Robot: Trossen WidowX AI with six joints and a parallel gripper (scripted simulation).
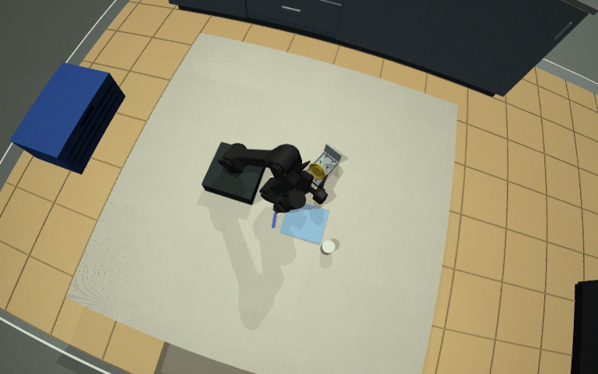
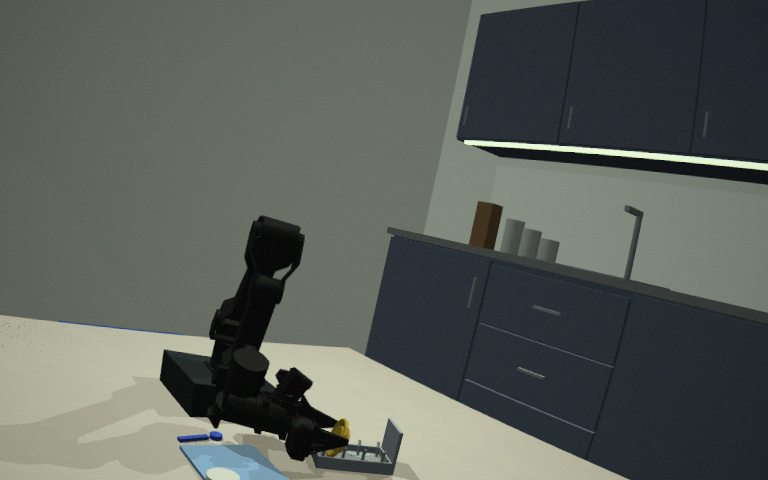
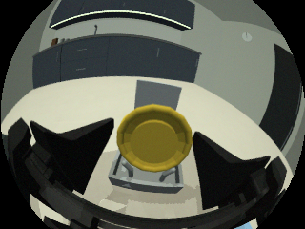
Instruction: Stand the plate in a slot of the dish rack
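Now: gripper tip 10 mm to the left of the yellow plate and 10 mm above it. From my gripper tip the other things lie so: light blue mat (30 mm ahead, 190 mm to the right, 50 mm below); blue spoon (80 mm behind, 210 mm to the right, 50 mm below); grey dish rack (10 mm ahead, 20 mm to the left, 30 mm below).
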